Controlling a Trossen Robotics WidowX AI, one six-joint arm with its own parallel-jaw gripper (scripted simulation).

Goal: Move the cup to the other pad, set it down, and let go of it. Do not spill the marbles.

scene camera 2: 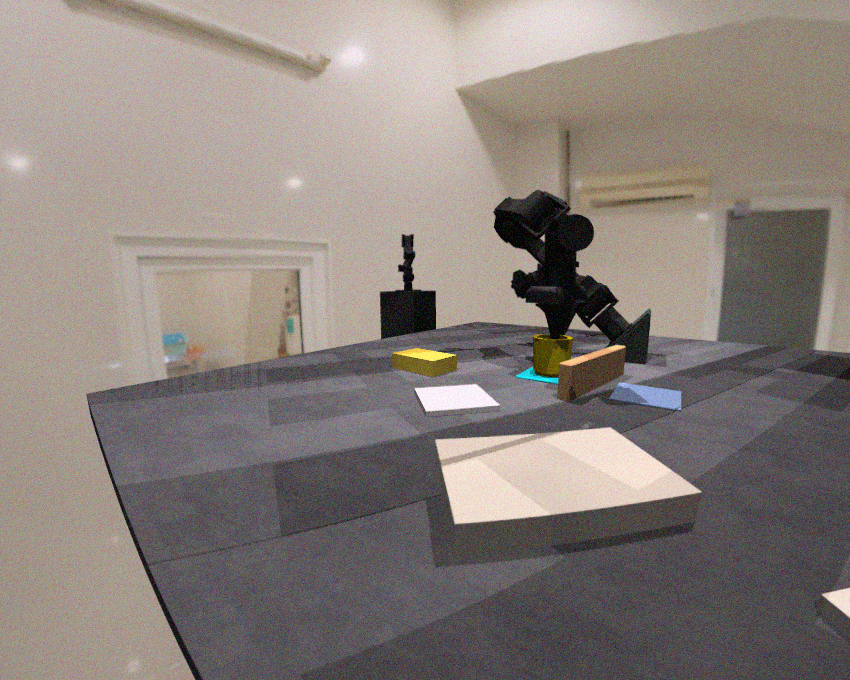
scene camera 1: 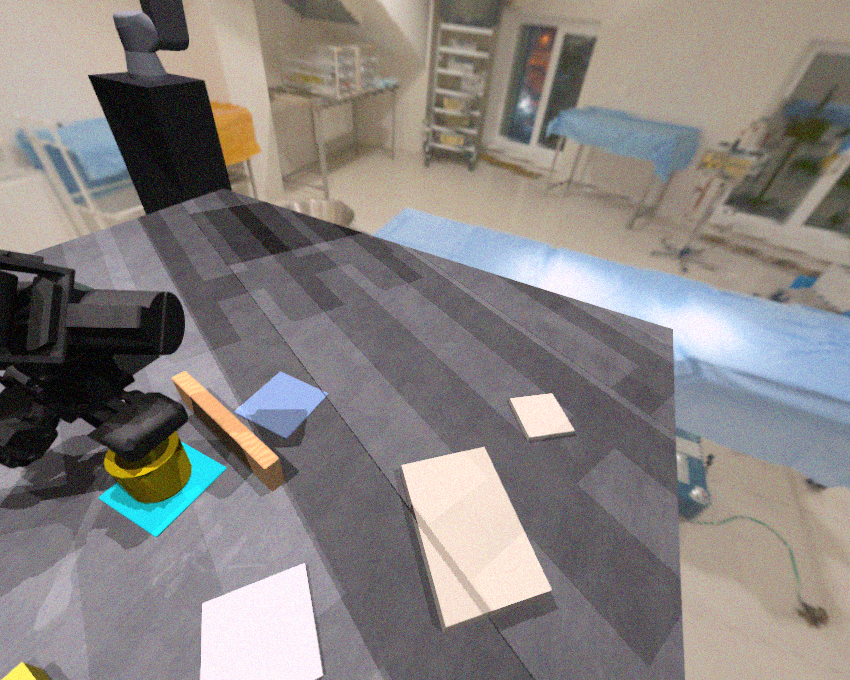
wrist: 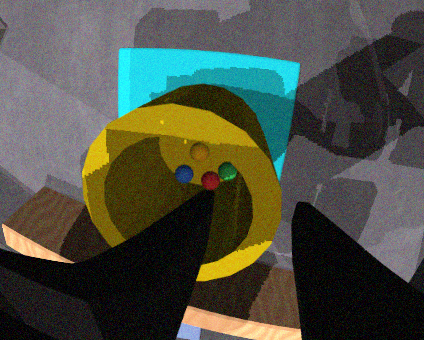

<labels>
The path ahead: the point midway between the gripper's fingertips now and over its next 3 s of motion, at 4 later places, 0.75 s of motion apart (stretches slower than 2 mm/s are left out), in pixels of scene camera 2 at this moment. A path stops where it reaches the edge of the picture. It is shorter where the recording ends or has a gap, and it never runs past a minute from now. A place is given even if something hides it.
My gripper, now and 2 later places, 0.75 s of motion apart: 557,340; 557,327; 558,305
</labels>
